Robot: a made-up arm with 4 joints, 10 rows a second.
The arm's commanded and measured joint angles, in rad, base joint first. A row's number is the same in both.
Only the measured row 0 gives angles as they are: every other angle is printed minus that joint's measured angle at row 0.
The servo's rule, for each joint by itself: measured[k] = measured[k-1] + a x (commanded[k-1-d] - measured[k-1]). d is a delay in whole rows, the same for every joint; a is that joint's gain. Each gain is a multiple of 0.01, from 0.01 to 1. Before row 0 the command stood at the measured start. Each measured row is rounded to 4 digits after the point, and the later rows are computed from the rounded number. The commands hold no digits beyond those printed.
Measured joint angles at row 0: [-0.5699 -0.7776 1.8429 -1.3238]
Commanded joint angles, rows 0 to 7: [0.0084 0.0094 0.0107 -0.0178]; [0.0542 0.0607 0.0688 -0.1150]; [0.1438 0.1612 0.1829 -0.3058]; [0.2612 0.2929 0.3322 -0.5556]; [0.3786 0.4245 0.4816 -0.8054]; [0.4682 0.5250 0.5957 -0.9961]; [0.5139 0.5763 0.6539 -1.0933]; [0.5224 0.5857 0.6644 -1.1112]
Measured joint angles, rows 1 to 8: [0.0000 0.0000 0.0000 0.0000]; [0.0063 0.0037 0.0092 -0.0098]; [0.0422 0.0259 0.0605 -0.0677]; [0.1184 0.0787 0.1658 -0.1987]; [0.2255 0.1622 0.3089 -0.3950]; [0.3403 0.2645 0.4574 -0.6207]; [0.4362 0.3661 0.5763 -0.8272]; [0.4945 0.4481 0.6430 -0.9736]
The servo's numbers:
d 1
a 0.75 0.39 0.86 0.55

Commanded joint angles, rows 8 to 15: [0.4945 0.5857 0.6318 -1.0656]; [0.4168 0.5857 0.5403 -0.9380]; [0.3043 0.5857 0.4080 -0.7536]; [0.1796 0.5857 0.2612 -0.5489]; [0.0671 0.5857 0.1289 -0.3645]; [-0.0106 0.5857 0.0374 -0.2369]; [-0.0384 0.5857 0.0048 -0.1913]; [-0.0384 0.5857 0.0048 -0.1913]
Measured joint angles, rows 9 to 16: [0.5154 0.5018 0.6614 -1.0493]; [0.4997 0.5345 0.6359 -1.0583]; [0.4375 0.5545 0.5537 -0.9921]; [0.3376 0.5667 0.4284 -0.8609]; [0.2191 0.5741 0.2846 -0.6893]; [0.1051 0.5786 0.1507 -0.5107]; [0.0183 0.5814 0.0533 -0.3601]; [-0.0242 0.5831 0.0116 -0.2673]
